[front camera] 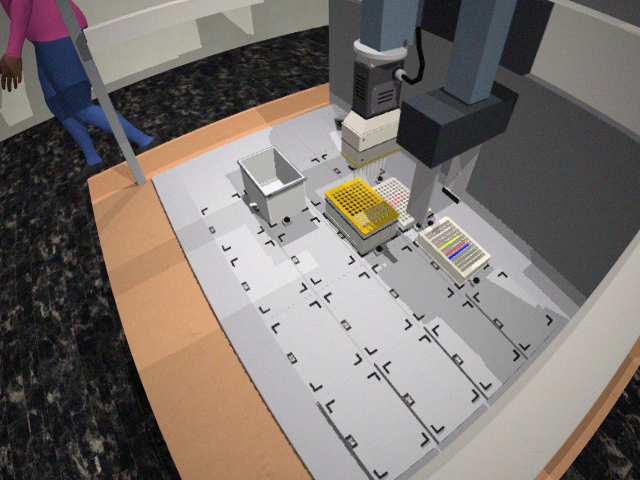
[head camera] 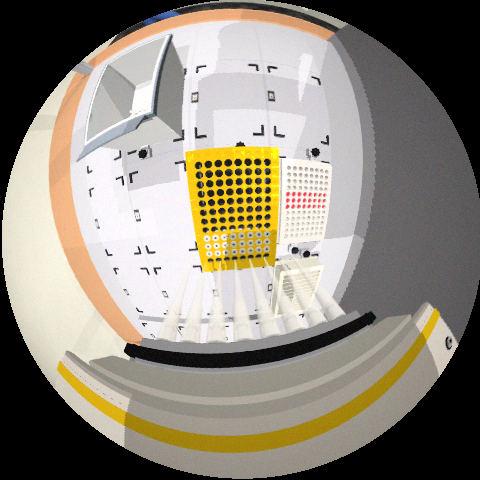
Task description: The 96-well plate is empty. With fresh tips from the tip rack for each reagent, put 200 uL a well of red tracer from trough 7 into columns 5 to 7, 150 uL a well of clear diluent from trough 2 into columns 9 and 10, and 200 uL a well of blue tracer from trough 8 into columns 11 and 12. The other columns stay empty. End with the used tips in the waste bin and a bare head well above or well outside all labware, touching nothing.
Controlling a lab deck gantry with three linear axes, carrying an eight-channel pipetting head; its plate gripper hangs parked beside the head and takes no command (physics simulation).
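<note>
The pipetting head (front camera: 370, 133) (head camera: 250, 356) carries a row of pale tips (front camera: 368, 170) (head camera: 240, 320) with no colour visible inside, hanging in the air. The yellow tip rack (front camera: 348, 219) (head camera: 232, 154) has three rows of tips left; its other holes are dark. The white 96-well plate (front camera: 406, 223) (head camera: 306, 240) shows red in columns 5 to 7 and no colour in other wells. The trough block (front camera: 475, 272) (head camera: 276, 295) shows yellow, red and blue strips in the front view. The waste bin (front camera: 288, 204) (head camera: 172, 92) stands at left. The parked gripper (front camera: 435, 206) is open, its paddles apart.
A dark block (front camera: 449, 124) above the paddles hangs beside the head. Black knobs (front camera: 286, 219) (head camera: 143, 153) stand on the deck near the labware. A dark grey wall (front camera: 547, 196) (head camera: 410, 190) rises along the right side. An orange border (front camera: 170, 361) (head camera: 60, 165) edges the deck.
</note>
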